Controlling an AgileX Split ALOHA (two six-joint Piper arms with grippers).
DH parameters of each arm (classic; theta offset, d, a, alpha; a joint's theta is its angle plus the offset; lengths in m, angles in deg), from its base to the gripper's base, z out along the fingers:
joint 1: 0 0.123 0 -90
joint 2: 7.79 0 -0.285 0
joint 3: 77.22 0 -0.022 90
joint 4: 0 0.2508 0 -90
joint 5: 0 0 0.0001 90
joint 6: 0 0.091 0 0
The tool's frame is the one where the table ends.
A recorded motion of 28 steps. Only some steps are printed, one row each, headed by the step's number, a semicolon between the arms.
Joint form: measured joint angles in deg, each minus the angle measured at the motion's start. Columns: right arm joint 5, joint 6, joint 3, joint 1, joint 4, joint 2; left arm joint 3, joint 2, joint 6, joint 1, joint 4, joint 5.
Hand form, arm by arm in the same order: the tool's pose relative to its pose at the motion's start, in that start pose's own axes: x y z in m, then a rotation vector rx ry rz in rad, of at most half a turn. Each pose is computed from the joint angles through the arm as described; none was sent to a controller.
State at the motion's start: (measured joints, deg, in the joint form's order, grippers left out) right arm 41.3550 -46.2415 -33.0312 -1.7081 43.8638 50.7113; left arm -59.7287 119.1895 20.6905 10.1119 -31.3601 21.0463
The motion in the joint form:
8: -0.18 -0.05 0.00 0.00 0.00 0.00; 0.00 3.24 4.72 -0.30 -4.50 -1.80
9: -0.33 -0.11 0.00 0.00 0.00 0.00; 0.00 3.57 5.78 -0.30 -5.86 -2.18
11: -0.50 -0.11 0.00 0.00 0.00 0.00; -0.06 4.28 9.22 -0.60 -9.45 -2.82
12: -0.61 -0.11 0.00 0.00 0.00 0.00; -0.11 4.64 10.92 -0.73 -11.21 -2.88
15: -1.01 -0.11 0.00 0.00 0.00 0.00; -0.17 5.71 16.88 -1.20 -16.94 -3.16
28: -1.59 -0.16 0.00 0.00 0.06 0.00; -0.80 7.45 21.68 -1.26 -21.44 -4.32
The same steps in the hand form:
8: -0.0002 -0.0002 0.0000 0.0023 -0.0022 -0.0009; 0.0054 0.0019 0.0186 0.0053 0.0165 0.0028
9: -0.0004 -0.0004 0.0000 0.0042 -0.0040 -0.0019; 0.0055 0.0020 0.0204 0.0085 0.0128 -0.0023
11: -0.0005 -0.0006 0.0000 0.0063 -0.0060 -0.0019; 0.0058 0.0001 0.0246 0.0203 0.0057 0.0009
12: -0.0007 -0.0007 0.0000 0.0077 -0.0074 -0.0019; 0.0063 -0.0009 0.0267 0.0278 0.0057 0.0023
15: -0.0011 -0.0012 0.0000 0.0127 -0.0122 -0.0019; 0.0078 -0.0043 0.0330 0.0499 0.0030 0.0149
28: -0.0018 -0.0018 0.0000 0.0196 -0.0197 -0.0020; 0.0070 -0.0032 0.0419 0.0521 -0.0087 0.0199

